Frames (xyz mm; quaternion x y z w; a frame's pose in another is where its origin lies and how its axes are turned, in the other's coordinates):
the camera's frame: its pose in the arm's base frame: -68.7 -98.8 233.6 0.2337 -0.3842 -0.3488 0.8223
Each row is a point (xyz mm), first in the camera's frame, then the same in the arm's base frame.
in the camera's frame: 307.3 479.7 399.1
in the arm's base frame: -55.1 -66.1 928.3
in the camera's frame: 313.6 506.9 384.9
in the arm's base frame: -30.2 -51.6 940.5
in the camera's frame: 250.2 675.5 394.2
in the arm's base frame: -0.4 104.3 1026.3
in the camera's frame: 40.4 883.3 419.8
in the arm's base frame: -35.7 393.9 1078.8
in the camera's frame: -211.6 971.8 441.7
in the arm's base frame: -134.5 638.4 1031.4
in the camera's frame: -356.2 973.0 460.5
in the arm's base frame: -215.7 745.9 975.6
